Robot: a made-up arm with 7 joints. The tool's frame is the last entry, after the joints. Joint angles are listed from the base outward.
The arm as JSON. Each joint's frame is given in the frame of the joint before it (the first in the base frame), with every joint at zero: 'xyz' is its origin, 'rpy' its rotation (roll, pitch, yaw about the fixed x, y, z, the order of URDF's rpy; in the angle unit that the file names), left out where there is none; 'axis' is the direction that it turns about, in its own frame. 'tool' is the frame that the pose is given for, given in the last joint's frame.
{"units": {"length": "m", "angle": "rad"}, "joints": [
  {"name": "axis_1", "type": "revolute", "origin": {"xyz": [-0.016, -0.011, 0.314]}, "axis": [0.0, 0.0, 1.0]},
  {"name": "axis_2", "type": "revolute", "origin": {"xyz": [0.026, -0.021, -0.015], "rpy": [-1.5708, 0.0, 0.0]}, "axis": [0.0, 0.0, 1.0]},
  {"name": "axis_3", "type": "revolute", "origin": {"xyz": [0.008, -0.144, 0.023], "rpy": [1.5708, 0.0, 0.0]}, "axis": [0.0, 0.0, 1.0]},
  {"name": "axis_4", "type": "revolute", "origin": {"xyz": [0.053, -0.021, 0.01], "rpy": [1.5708, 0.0, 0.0]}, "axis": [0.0, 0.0, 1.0]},
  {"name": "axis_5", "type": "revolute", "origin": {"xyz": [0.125, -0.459, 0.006], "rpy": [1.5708, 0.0, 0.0]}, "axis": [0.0, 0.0, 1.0]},
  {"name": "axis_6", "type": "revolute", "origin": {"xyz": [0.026, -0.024, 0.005], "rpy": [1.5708, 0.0, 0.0]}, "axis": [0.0, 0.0, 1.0]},
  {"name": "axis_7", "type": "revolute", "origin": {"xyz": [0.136, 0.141, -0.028], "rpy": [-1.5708, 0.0, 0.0]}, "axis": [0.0, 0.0, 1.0]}
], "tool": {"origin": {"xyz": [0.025, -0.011, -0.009], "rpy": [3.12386, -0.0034, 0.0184]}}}
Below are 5 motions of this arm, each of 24 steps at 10 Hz.
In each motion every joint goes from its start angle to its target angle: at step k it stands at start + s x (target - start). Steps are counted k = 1, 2, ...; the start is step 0. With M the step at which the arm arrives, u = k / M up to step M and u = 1 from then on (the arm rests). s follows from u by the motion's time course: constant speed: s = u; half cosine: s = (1 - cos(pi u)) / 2; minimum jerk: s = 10 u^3 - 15 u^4 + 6 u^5.
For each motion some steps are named. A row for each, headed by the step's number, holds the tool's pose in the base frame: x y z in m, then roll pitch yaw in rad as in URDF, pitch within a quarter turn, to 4 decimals.
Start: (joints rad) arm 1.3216 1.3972 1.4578 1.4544 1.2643 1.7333 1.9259
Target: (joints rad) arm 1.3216 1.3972 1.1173 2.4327 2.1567 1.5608 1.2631
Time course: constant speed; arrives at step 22
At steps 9, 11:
9: -0.4894 0.5740 0.3058 -3.0415 0.1649 -2.0113
11: -0.4486 0.6248 0.3041 -3.0341 0.1187 -2.1771

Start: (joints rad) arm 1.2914 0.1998 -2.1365 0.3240 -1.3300 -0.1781 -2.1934
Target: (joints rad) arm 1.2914 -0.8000 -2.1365 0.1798 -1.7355 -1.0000 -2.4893
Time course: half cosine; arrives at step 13
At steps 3, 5, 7, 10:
3: 0.3317 -0.1787 -0.0302 -0.0234 0.4512 2.8067
5: 0.3394 -0.0843 -0.0266 -0.3454 0.5174 2.8293
7: 0.3401 0.0180 0.0098 -0.7748 0.6330 2.7690
10: 0.3243 0.1166 0.0951 -1.4627 0.7448 2.4804

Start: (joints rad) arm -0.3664 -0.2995 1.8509 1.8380 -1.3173 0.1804 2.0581
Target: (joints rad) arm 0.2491 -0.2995 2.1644 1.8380 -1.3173 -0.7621 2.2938
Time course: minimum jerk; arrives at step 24
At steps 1, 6, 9, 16, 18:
1: -0.1543 0.6324 0.7026 1.9078 -1.0441 -0.5120
6: -0.2262 0.6072 0.6950 1.8823 -1.0383 -0.2963
9: -0.3344 0.5460 0.6829 1.8349 -1.0235 0.0676
16: -0.5333 0.2692 0.6518 1.6993 -0.9374 1.1473
18: -0.5478 0.2055 0.6466 1.6785 -0.9128 1.3630

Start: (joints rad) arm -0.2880 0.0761 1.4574 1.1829 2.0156 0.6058 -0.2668
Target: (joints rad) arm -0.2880 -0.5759 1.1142 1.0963 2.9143 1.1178 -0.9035
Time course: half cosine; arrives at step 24
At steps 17, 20, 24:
17: 0.4668 0.5121 0.4278 1.9928 -0.0911 -0.1016
20: 0.4707 0.4959 0.4691 2.1146 -0.1804 -0.1806
24: 0.4709 0.4867 0.4920 2.1847 -0.2246 -0.2284

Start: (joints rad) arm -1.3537 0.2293 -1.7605 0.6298 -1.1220 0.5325 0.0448
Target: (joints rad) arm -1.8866 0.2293 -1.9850 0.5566 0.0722 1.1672 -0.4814
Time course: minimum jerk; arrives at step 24
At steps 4, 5, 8, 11, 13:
4: -0.5933 -0.0403 0.0318 -0.7738 0.3033 -2.3583
5: -0.5942 -0.0230 0.0321 -0.7626 0.3079 -2.4048
8: -0.5878 0.0627 0.0318 -0.6934 0.3362 -2.6295
11: -0.5485 0.1768 0.0263 -0.5540 0.3900 -2.9283
13: -0.5025 0.2455 0.0191 -0.4228 0.4349 -3.1193

